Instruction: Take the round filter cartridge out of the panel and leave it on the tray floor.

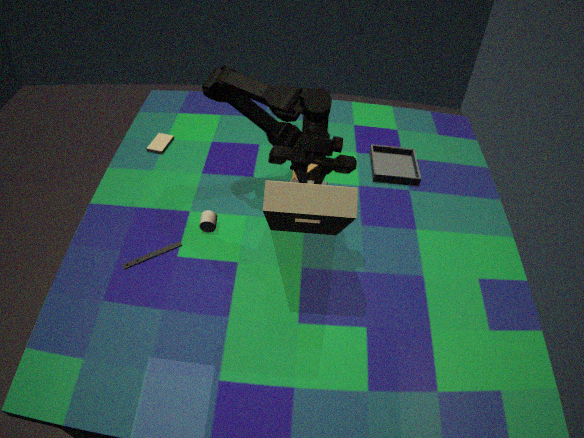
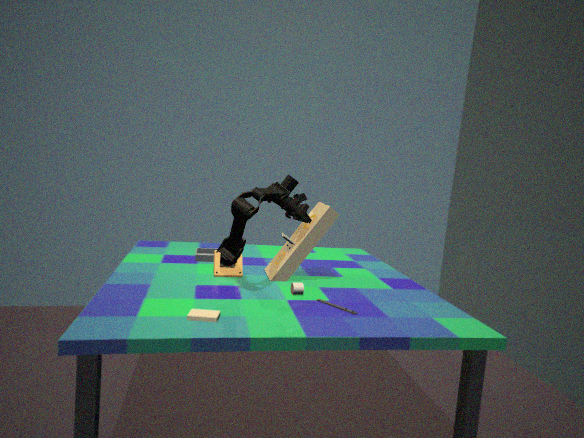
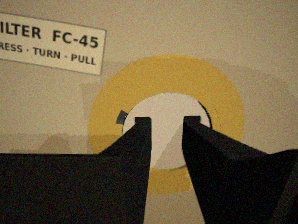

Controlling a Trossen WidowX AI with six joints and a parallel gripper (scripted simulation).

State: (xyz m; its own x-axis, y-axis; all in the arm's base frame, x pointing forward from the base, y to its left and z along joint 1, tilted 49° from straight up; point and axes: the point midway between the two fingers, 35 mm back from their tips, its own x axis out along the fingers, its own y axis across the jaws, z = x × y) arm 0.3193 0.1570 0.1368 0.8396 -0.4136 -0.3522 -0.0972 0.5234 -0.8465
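Now: the beige service panel 80 mm below my gripper tip and 40 mm behind it. From my gripper tip the other things lie so: flat beige block (500 mm to the right, 450 mm behind, 230 mm below); beige round filter cartridge (10 mm below, 10 mm ahead); dark-walled tray (410 mm behind, 280 mm to the left, 230 mm below).
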